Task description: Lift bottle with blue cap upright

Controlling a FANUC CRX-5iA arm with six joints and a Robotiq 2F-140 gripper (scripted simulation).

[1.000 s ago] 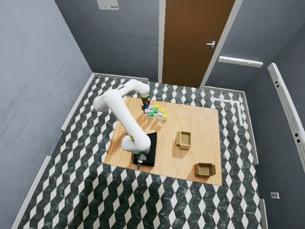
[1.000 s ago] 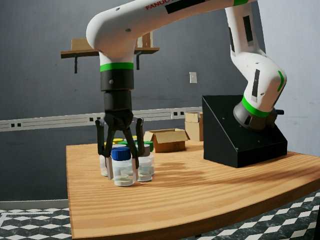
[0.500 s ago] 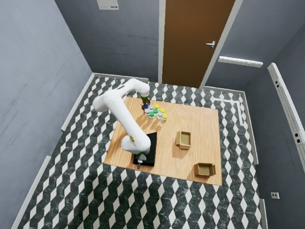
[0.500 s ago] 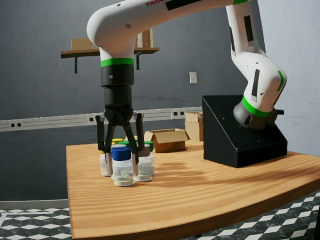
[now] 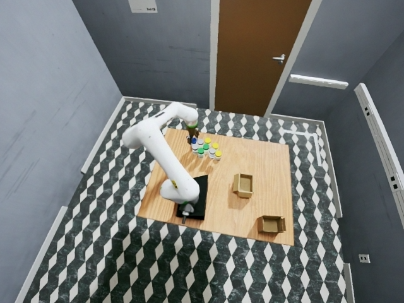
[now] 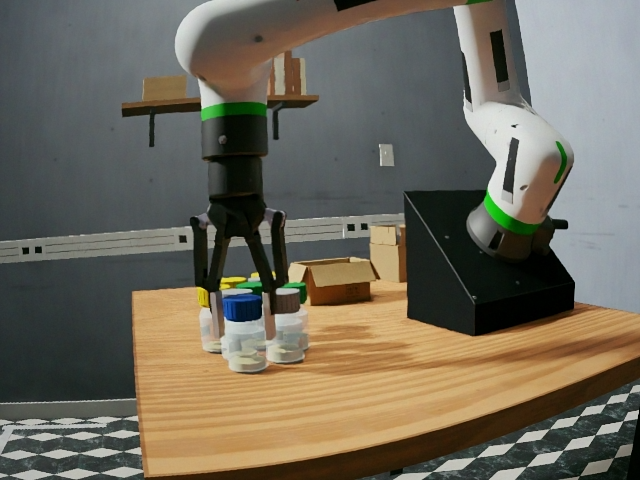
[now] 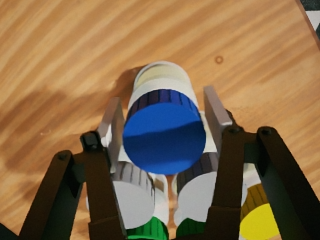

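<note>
Right now my hand is 9 cm past the green-capped bottle, 9 cm to the left of it and 3 cm above it. From my hand the other things lie so: yellow-capped bottle: 3 cm ahead, 12 cm to the right, 3 cm below.
</note>
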